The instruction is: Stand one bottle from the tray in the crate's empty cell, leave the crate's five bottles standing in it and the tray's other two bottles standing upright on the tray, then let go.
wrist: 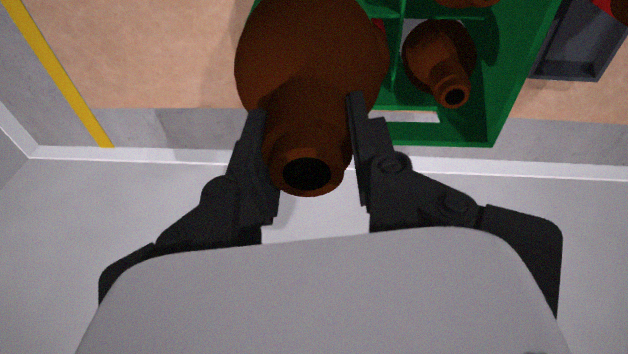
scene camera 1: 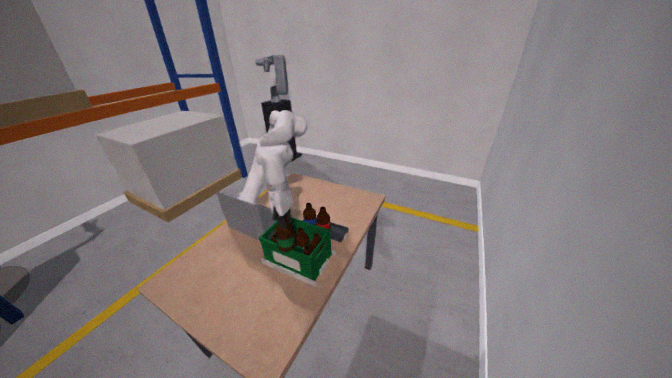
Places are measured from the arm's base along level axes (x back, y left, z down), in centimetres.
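Pixels of known places: gripper, fingertip midpoint: (wrist: pixel 312 127) (scene camera 1: pixel 285 224); arm's base, origin of the base link: (scene camera 1: pixel 247 201).
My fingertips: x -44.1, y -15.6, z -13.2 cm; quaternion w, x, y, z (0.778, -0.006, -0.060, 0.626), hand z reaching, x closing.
For each thing: its top centre in the pictures, then the offset to it from my fingertips. Level surfaces: height alone.
- brown bottle, middle of its top: (wrist: pixel 287 176) (scene camera 1: pixel 282 217) dx +0.9, dy -0.5, dz -3.7 cm
- green crate, middle of its top: (scene camera 1: pixel 295 233) dx +2.2, dy +6.7, dz +11.7 cm
- blue-labelled bottle, middle of its top: (scene camera 1: pixel 308 203) dx +11.7, dy +30.6, dz +13.2 cm
- red-labelled bottle, middle of its top: (scene camera 1: pixel 322 207) dx +2.7, dy +31.1, dz +13.2 cm
- dark tray, middle of its top: (scene camera 1: pixel 323 226) dx +3.0, dy +31.1, dz +26.7 cm
- wooden table, its level: dz +29.2 cm
My gripper (scene camera 1: pixel 284 219) (wrist: pixel 312 127) is shut on the neck of a brown bottle (scene camera 1: pixel 285 231) (wrist: pixel 310 60) with a green label. The bottle looks about upright, its lower part inside the left part of the green crate (scene camera 1: pixel 306 266) (wrist: pixel 517 60); its base is hidden. Other brown bottles stand in the crate, such as one (scene camera 1: pixel 301 237) beside the held bottle and one (wrist: pixel 440 55) in a right cell in the wrist view. A blue-labelled bottle (scene camera 1: pixel 309 213) and a red-labelled bottle (scene camera 1: pixel 323 218) stand upright at the dark tray (scene camera 1: pixel 339 231) (wrist: pixel 570 70) behind the crate.
A grey upright panel (scene camera 1: pixel 244 217) stands left of and behind the crate on the wooden table (scene camera 1: pixel 215 285). A large pale box (scene camera 1: pixel 175 160) stands beside the blue rack post (scene camera 1: pixel 229 120) at the left. The table's right edge runs close to the crate.
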